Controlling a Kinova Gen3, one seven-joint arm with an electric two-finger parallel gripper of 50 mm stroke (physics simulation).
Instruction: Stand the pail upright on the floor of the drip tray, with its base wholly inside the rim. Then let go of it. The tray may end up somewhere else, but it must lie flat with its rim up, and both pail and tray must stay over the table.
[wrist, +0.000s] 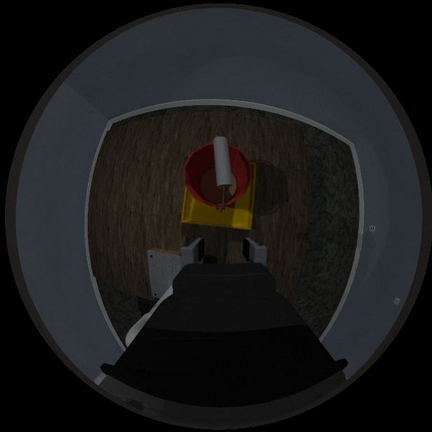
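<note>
The red pail (194, 172) stands upright, its open mouth facing up, over the back part of the yellow drip tray (215, 218). Its grey handle grip (222, 162) lies across the mouth. The tray lies flat with its rim up; its front part and right edge show, and the pail hides its back part. The pail's base is hidden behind its own wall, so its place against the back rim cannot be told. My gripper (223, 245) is open with nothing between the fingers, in front of the tray and apart from the pail.
The wooden table (135, 175) lies under the tray. A light grey plate with dark holes (162, 272) on a wooden block is left of my gripper, partly hidden by the arm. The table's right edge meets a dark stone-like floor (332, 210).
</note>
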